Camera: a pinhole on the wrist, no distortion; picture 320 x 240 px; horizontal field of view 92.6 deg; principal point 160.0 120.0 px. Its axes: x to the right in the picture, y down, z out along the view. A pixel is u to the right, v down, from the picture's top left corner.
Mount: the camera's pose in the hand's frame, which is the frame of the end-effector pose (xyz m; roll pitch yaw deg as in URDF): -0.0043 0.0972 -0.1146 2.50 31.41 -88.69
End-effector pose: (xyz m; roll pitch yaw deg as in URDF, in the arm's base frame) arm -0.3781 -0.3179 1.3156 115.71 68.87 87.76
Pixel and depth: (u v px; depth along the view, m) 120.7 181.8 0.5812
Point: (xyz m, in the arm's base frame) 0.0018 -0.5126 1.0220
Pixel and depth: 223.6 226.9 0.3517
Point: -0.3687 -0.4595 1.0111
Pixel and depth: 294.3 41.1 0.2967
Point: -0.5137 -0.6051 1.3759
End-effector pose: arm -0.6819 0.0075 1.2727 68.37 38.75 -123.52
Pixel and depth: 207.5 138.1 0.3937
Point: -0.8363 0.1840 1.1443
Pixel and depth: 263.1 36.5 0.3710
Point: -0.6431 0.3802 1.2002
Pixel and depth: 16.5 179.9 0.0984
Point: -0.7133 -0.0914 1.3502
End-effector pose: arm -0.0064 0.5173 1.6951 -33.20 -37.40 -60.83
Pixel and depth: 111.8 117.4 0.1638
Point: 0.0503 0.5699 1.6972
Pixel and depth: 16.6 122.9 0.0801
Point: 0.0960 0.5310 1.6343
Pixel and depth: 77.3 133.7 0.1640
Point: 0.0895 0.5763 1.7071
